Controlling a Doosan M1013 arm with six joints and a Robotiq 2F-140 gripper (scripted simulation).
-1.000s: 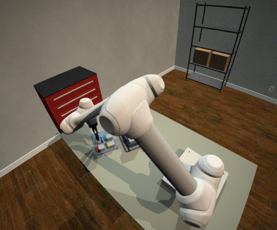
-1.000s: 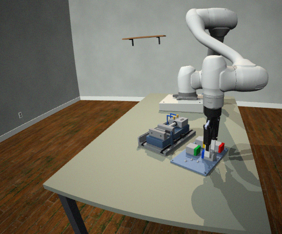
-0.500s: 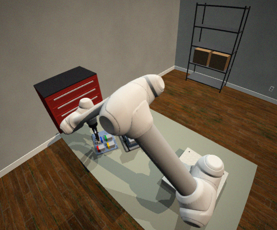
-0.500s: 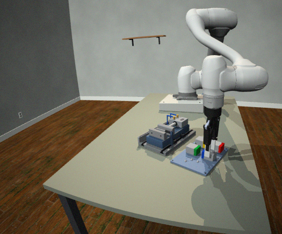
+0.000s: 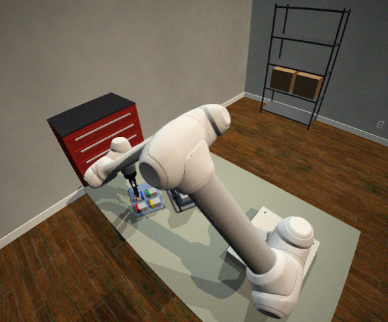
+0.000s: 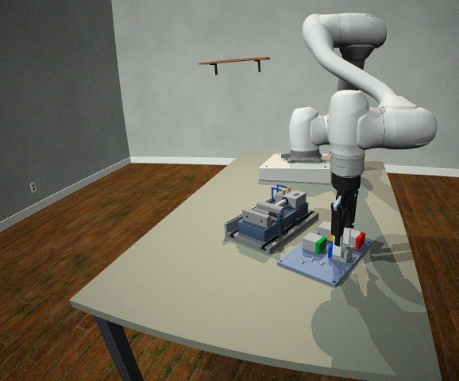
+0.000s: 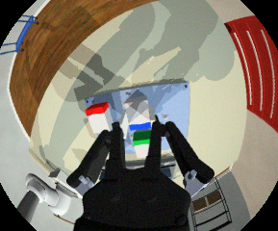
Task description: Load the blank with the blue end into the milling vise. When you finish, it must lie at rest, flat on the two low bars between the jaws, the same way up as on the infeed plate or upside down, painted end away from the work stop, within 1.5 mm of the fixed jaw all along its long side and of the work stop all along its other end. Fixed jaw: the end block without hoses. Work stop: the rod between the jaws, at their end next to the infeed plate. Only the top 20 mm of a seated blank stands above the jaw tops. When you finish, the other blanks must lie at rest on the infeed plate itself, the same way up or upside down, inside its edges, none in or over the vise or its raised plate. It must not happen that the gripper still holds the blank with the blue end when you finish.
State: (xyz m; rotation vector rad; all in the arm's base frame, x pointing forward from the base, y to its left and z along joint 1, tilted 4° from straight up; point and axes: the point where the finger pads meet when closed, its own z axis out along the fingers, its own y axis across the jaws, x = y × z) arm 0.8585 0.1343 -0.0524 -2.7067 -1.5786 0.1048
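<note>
The blue-ended blank is 3 cm below my hand. From my hand the other things lie so: green-ended blank: 8 cm to the right, 4 cm behind, 3 cm below; infeed plate: 6 cm below, 4 cm to the right, 2 cm behind; red-ended blank: 8 cm behind, 5 cm to the left, 3 cm below.
</note>
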